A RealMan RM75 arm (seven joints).
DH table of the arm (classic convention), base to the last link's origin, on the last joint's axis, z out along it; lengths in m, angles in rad. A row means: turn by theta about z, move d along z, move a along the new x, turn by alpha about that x. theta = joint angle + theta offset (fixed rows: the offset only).
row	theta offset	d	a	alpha
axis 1	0.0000	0.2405	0.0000	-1.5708
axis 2	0.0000	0.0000	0.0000	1.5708
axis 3	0.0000	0.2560	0.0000	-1.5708
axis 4	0.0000	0.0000	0.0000	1.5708
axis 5	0.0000	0.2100	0.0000	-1.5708
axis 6	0.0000	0.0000	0.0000	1.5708
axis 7	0.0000	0.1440	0.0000	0.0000
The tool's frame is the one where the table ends.
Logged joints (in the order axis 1, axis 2, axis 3, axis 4, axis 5, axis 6, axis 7), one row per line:
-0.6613 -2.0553 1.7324 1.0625 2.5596 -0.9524 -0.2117
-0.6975 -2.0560 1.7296 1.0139 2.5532 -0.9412 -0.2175
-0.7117 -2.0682 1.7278 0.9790 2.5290 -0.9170 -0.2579
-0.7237 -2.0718 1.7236 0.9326 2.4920 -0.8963 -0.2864
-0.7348 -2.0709 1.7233 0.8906 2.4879 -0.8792 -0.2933
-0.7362 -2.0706 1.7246 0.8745 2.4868 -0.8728 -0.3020
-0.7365 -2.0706 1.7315 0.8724 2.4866 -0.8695 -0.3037
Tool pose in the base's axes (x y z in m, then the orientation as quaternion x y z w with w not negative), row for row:
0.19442 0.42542 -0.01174 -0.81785 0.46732 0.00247 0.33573
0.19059 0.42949 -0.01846 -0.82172 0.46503 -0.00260 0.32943
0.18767 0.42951 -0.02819 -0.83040 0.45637 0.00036 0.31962
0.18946 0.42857 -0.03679 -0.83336 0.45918 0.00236 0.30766
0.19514 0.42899 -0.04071 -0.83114 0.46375 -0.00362 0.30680
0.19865 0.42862 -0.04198 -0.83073 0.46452 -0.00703 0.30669
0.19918 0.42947 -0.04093 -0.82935 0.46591 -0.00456 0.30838
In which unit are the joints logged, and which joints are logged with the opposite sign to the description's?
The joints are logged in radians. Opposite sign: axis 1, axis 2, axis 5, axis 6.
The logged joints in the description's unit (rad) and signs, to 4 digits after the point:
0.6613 2.0553 1.7324 1.0625 -2.5596 0.9524 -0.2117
0.6975 2.0560 1.7296 1.0139 -2.5532 0.9412 -0.2175
0.7117 2.0682 1.7278 0.9790 -2.5290 0.9170 -0.2579
0.7237 2.0718 1.7236 0.9326 -2.4920 0.8963 -0.2864
0.7348 2.0709 1.7233 0.8906 -2.4879 0.8792 -0.2933
0.7362 2.0706 1.7246 0.8745 -2.4868 0.8728 -0.3020
0.7365 2.0706 1.7315 0.8724 -2.4866 0.8695 -0.3037

